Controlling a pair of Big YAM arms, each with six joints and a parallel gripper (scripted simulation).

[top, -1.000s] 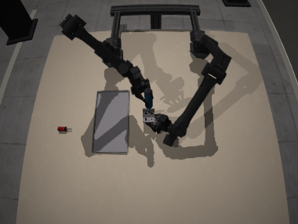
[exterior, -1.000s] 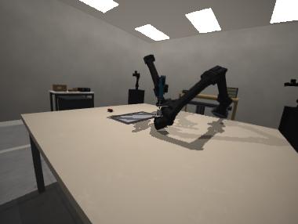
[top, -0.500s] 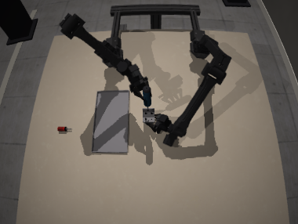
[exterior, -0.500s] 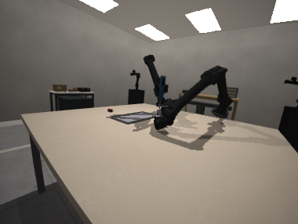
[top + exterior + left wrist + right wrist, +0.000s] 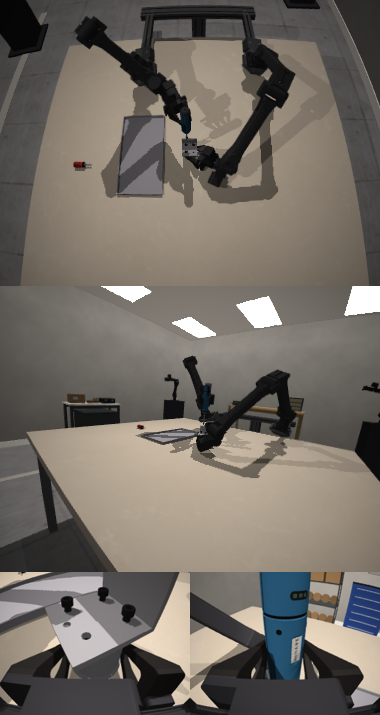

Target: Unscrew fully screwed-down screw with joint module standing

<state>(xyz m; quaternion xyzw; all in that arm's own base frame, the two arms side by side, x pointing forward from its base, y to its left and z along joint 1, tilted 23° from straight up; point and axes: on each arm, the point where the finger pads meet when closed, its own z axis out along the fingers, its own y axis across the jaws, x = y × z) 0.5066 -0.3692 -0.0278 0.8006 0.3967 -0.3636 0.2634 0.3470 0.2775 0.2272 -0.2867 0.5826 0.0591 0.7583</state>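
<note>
The joint module lies 1 cm above my left hand. The rest, counted from my left hand: grey bracket (5 cm above); flat grey tray (3 cm behind, 24 cm to the right, 2 cm below); red-handled tool (55 cm to the right, 1 cm below).
</note>
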